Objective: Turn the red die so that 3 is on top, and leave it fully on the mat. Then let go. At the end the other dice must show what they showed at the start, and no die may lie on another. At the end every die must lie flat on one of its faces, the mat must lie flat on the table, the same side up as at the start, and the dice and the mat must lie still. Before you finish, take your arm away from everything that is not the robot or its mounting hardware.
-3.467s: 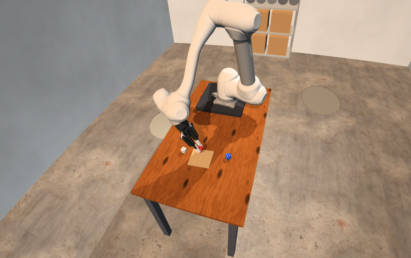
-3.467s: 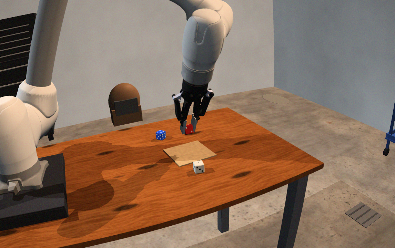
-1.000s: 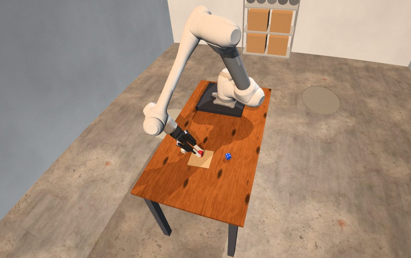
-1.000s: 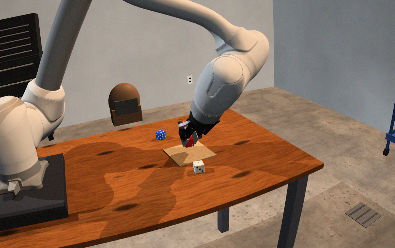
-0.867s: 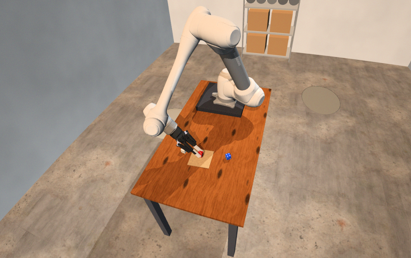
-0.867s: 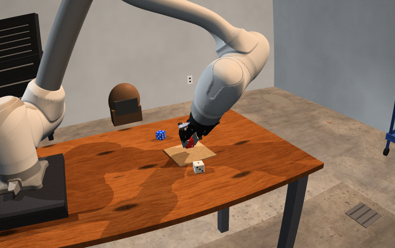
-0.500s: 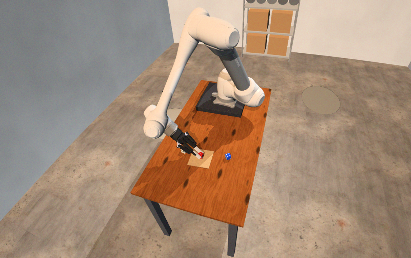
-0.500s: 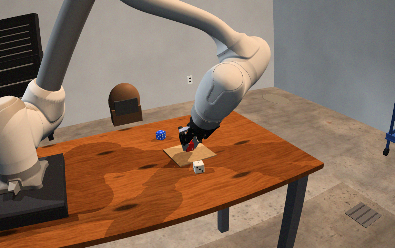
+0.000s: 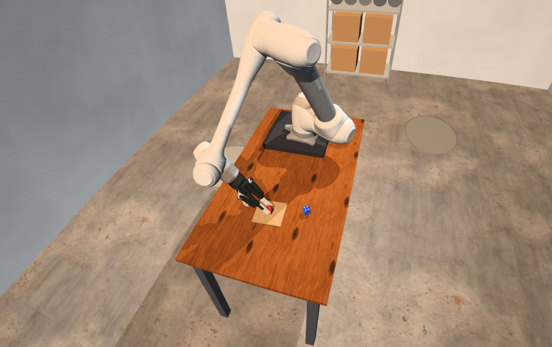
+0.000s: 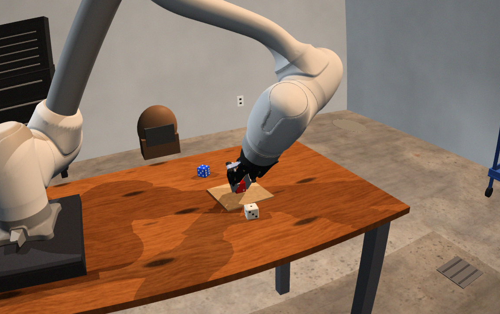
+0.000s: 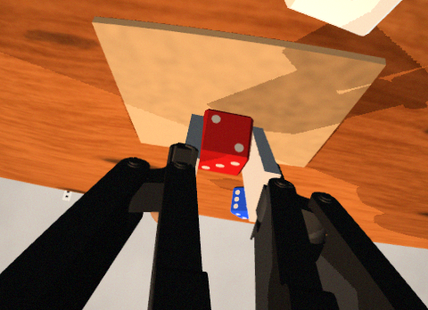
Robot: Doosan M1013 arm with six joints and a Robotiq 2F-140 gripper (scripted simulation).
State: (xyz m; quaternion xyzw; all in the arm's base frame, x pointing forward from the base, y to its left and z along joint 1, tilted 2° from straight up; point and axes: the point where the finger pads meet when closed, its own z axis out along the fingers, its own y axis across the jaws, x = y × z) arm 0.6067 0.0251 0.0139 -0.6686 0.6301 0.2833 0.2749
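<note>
My gripper is now 20 mm to the right of the red die and 20 mm above it. Also, from my hand: tan mat: 20 mm to the left, 40 mm below; white die: 10 mm behind, 110 mm to the right, 30 mm below; blue die: 70 mm behind, 180 mm to the left, 30 mm below.
</note>
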